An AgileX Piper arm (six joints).
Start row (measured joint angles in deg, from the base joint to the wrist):
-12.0, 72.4, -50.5, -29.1, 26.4, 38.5
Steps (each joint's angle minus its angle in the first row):
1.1, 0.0, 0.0, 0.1, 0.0, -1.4
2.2, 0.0, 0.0, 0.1, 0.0, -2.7
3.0, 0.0, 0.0, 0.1, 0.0, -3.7
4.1, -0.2, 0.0, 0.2, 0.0, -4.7
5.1, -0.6, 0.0, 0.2, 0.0, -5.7
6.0, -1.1, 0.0, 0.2, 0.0, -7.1
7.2, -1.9, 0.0, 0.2, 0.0, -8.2
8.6, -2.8, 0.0, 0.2, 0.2, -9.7
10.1, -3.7, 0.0, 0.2, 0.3, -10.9
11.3, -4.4, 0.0, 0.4, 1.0, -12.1
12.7, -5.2, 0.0, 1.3, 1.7, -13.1
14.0, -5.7, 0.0, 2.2, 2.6, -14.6
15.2, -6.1, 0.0, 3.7, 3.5, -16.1
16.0, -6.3, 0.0, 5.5, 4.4, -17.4
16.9, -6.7, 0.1, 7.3, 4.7, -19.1
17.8, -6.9, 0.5, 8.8, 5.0, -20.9
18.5, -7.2, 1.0, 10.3, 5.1, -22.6
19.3, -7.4, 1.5, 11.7, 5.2, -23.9
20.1, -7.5, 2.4, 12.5, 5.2, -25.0
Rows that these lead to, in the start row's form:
-10.9, 72.4, -50.5, -29.0, 26.4, 37.1
-9.8, 72.4, -50.5, -29.0, 26.4, 35.8
-9.0, 72.4, -50.5, -29.0, 26.4, 34.8
-7.9, 72.2, -50.5, -28.9, 26.4, 33.8
-6.9, 71.8, -50.5, -28.9, 26.4, 32.8
-6.0, 71.3, -50.5, -28.9, 26.4, 31.4
-4.8, 70.5, -50.5, -28.9, 26.4, 30.3
-3.4, 69.6, -50.5, -28.9, 26.6, 28.8
-1.9, 68.7, -50.5, -28.9, 26.7, 27.6
-0.7, 68.0, -50.5, -28.7, 27.4, 26.4
0.7, 67.2, -50.5, -27.8, 28.1, 25.4
2.0, 66.7, -50.5, -26.9, 29.0, 23.9
3.2, 66.3, -50.5, -25.4, 29.9, 22.4
4.0, 66.1, -50.5, -23.6, 30.8, 21.1
4.9, 65.7, -50.4, -21.8, 31.1, 19.4
5.8, 65.5, -50.0, -20.3, 31.4, 17.6
6.5, 65.2, -49.5, -18.8, 31.5, 15.9
7.3, 65.0, -49.0, -17.4, 31.6, 14.6
8.1, 64.9, -48.1, -16.6, 31.6, 13.5

